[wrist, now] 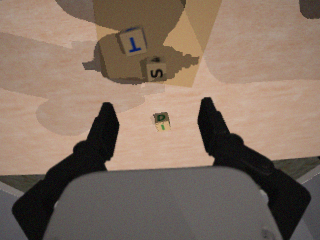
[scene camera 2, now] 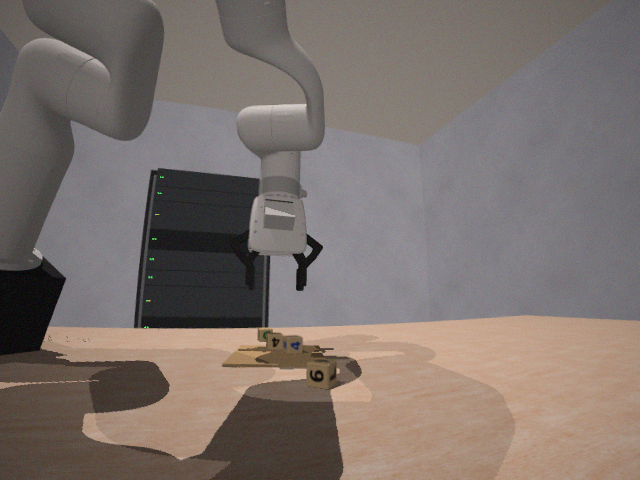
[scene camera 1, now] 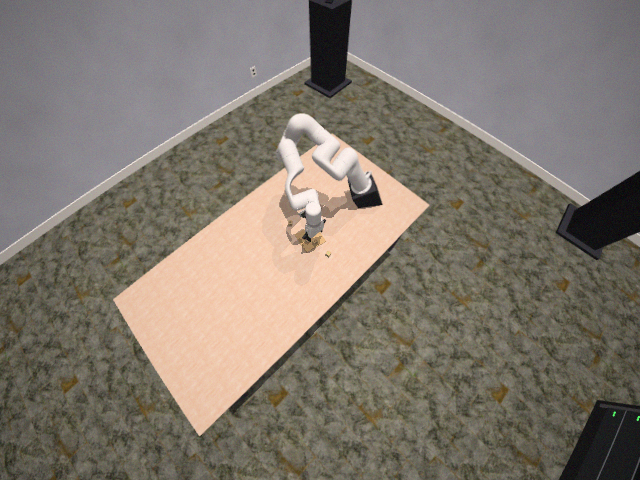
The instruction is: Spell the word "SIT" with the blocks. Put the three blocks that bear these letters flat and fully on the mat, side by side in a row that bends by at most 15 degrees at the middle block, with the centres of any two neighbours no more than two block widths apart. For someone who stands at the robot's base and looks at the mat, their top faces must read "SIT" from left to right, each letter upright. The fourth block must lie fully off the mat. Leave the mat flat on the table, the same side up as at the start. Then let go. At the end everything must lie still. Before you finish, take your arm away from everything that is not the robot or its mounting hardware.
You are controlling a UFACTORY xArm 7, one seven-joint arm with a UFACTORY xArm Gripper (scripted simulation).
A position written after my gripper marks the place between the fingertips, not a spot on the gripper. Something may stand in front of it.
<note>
I see my gripper [wrist: 157,111] and a tan mat [scene camera 2: 246,355].
</note>
